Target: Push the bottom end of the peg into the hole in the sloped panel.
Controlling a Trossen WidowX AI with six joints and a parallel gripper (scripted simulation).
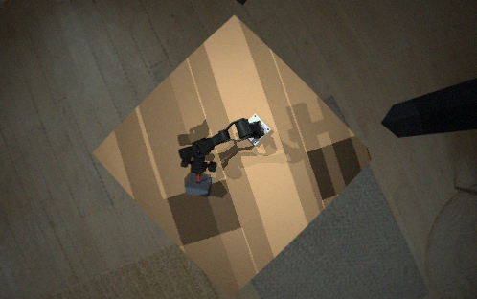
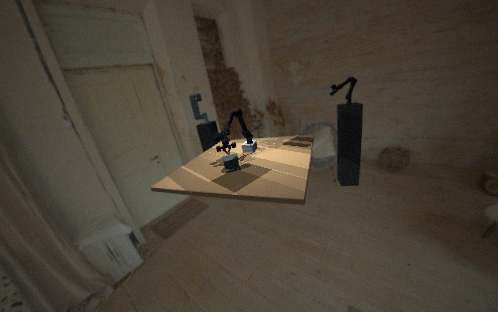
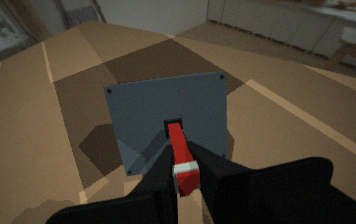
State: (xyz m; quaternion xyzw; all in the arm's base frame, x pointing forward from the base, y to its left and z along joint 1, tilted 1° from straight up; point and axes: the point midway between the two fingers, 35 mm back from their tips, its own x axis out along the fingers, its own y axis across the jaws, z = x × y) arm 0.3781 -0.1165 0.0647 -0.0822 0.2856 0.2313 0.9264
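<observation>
My gripper tip is now 5 cm short of the sloped panel, 5 cm above it and 3 cm to the right of it. Round my gripper tip: red peg 1 cm to the right, 1 cm behind, 1 cm above.
</observation>
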